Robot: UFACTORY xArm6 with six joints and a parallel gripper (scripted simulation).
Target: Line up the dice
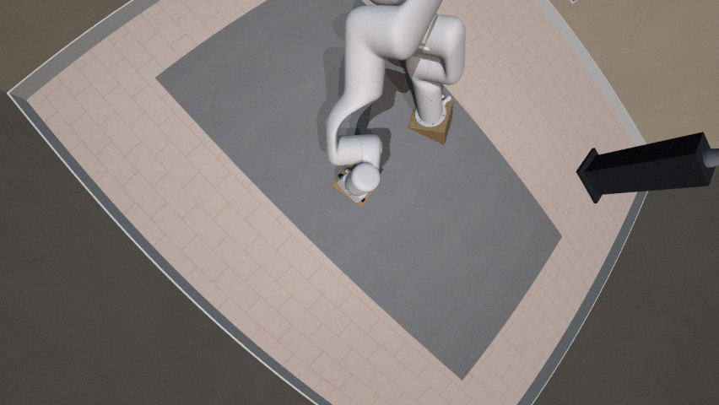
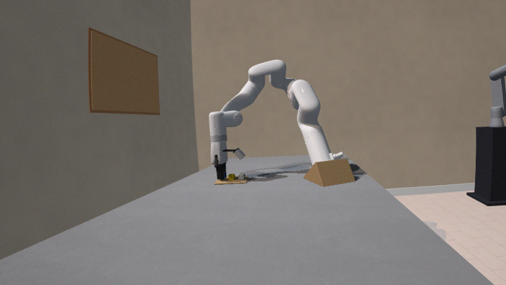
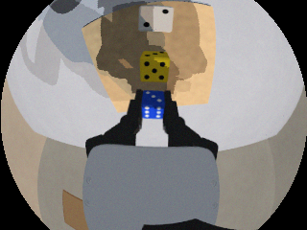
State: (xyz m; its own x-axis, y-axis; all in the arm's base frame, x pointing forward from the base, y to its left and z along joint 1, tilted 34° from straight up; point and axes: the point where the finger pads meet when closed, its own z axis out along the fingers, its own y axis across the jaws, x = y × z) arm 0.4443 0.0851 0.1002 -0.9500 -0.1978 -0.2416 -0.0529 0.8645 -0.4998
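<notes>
The blue die is 1 cm below my hand. Also, from my hand: yellow die: 5 cm behind, 1 cm below; then tan mat: 5 cm behind, 3 cm below; then white die: 10 cm behind, 1 cm to the right, 1 cm below.
</notes>
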